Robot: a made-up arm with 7 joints.
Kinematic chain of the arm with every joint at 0, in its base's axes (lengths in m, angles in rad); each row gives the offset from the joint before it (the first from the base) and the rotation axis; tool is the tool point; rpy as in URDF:
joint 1: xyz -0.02 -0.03 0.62 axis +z
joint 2: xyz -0.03 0 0.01 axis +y
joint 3: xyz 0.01 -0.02 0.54 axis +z
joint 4: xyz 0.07 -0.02 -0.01 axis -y
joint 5: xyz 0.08 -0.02 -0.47 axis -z
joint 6: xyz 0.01 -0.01 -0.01 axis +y
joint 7: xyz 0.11 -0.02 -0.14 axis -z
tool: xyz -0.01 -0.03 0 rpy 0.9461 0.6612 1.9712
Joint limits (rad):
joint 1: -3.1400..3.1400
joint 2: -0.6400..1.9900
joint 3: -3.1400..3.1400
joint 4: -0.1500..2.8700
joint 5: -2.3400..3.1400
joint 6: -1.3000..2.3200
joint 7: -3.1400..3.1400
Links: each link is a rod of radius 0.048 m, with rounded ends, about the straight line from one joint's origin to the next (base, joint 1, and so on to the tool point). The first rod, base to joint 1, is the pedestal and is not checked.
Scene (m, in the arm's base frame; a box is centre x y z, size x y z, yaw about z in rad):
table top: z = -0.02
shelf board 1: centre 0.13 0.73 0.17 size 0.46 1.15 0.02 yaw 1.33
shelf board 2: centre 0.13 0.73 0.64 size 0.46 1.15 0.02 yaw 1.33
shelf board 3: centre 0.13 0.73 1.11 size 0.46 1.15 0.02 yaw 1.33
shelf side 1: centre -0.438 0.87 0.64 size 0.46 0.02 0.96 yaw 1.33
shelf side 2: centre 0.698 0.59 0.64 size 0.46 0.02 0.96 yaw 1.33
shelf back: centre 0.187 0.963 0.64 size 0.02 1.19 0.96 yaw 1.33
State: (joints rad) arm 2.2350 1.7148 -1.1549 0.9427 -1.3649 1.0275 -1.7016
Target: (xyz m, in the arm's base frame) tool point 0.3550 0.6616 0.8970
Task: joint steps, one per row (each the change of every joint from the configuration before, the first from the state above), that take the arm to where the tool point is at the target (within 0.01 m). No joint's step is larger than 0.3 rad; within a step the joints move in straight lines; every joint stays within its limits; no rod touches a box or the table.
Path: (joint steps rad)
1: 0.0524 -0.0370 0.0960 -0.2035 0.0057 -0.0199 -0.0117
2: 0.0524 -0.0370 0.0960 -0.2035 0.0056 -0.0199 -0.0117
3: 0.0269 -0.0094 -0.2358 -0.0165 0.0279 0.0880 0.0024
4: 0.0268 -0.0093 -0.2358 -0.0164 0.0279 0.0879 0.0025
5: 0.0269 -0.0093 -0.2358 -0.0165 0.0279 0.0879 0.0024
6: 0.0269 -0.0094 -0.2357 -0.0165 0.0278 0.0880 0.0024
7: -0.0716 -0.0610 0.0574 0.2412 -0.0433 -0.0644 0.0107
8: -0.0716 -0.0611 0.0574 0.2412 -0.0434 -0.0644 0.0107
9: -0.0716 -0.0610 0.0575 0.2413 -0.0434 -0.0643 0.0106

